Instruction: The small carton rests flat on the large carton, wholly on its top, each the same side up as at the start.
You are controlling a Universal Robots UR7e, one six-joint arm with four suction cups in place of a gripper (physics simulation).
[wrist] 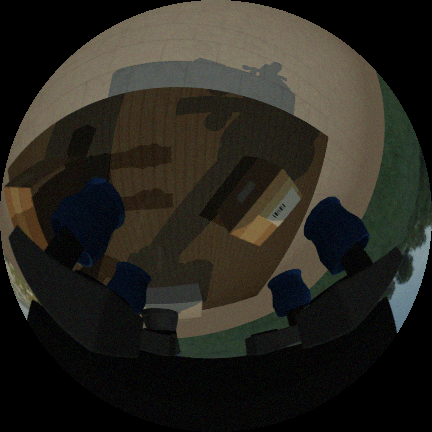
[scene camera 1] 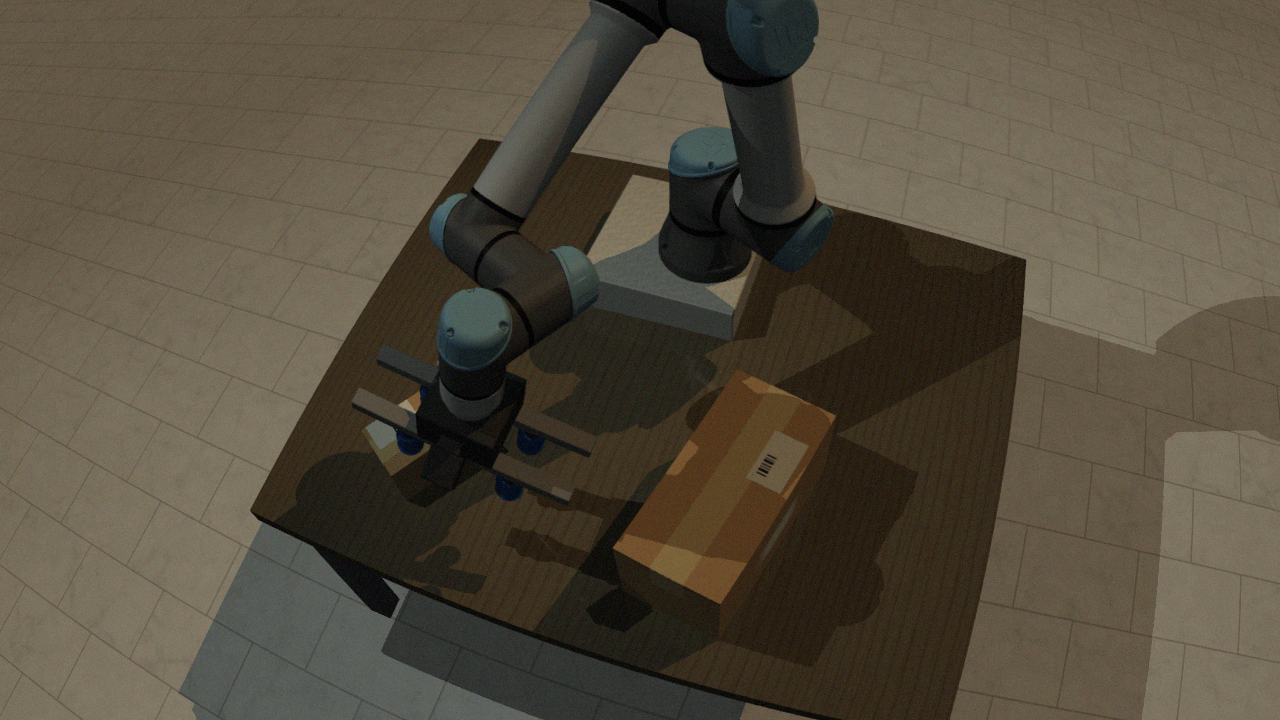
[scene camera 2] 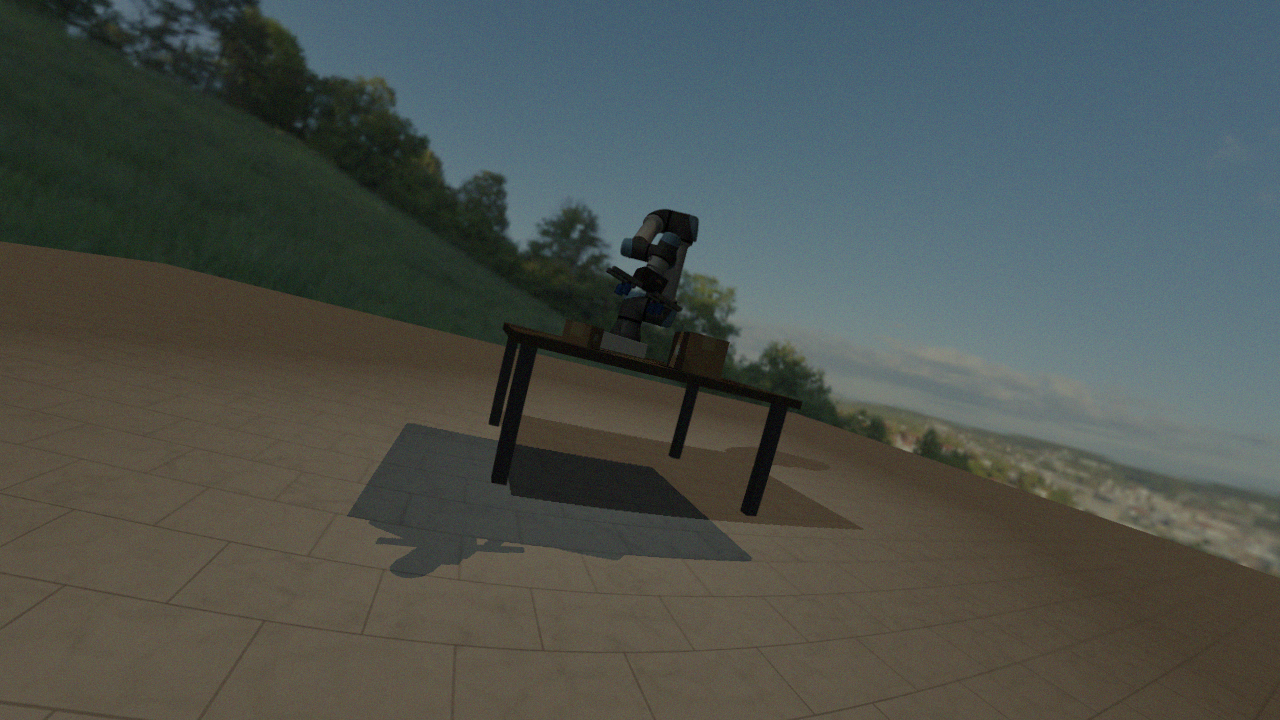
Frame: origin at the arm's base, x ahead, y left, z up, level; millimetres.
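Where they show: hand at its tool point: (wrist: 214,258) (scene camera 2: 636,303); arm's base at its link origin: (wrist: 159,312) (scene camera 1: 705,248) (scene camera 2: 624,338).
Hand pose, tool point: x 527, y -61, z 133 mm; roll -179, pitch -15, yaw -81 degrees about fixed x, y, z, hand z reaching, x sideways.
Things, the pixels of their centre, and the offset from my tool point.
- small carton at the middle of its body: (scene camera 1: 421,439) (wrist: 260,202) (scene camera 2: 583,334) dx -28, dy -157, dz -159 mm
- large carton at the middle of its body: (scene camera 1: 728,507) (wrist: 54,237) (scene camera 2: 695,354) dx -126, dy +301, dz -124 mm
The small carton (scene camera 1: 397,458) (scene camera 2: 580,333) (wrist: 255,229) stands on the table with its white barcode label up; in scene camera 1 the gripper hides much of it. The large carton (scene camera 1: 698,488) (scene camera 2: 702,355) (wrist: 24,210) stands apart from it on the same table, with a barcode label on its top. Its top bears no carton. My gripper (scene camera 1: 468,440) (scene camera 2: 640,298) (wrist: 211,258), with four blue suction cups, is open and holds nothing. It hangs well above the table, near the small carton and with a gap above it.
The arm's pale base block (scene camera 1: 666,308) (scene camera 2: 623,344) (wrist: 175,292) stands on the wooden table (scene camera 1: 930,358) (scene camera 2: 751,391) (wrist: 150,120), behind the two cartons in scene camera 1. Table edges lie close to the small carton. Dark shadows of the arm fall across the table.
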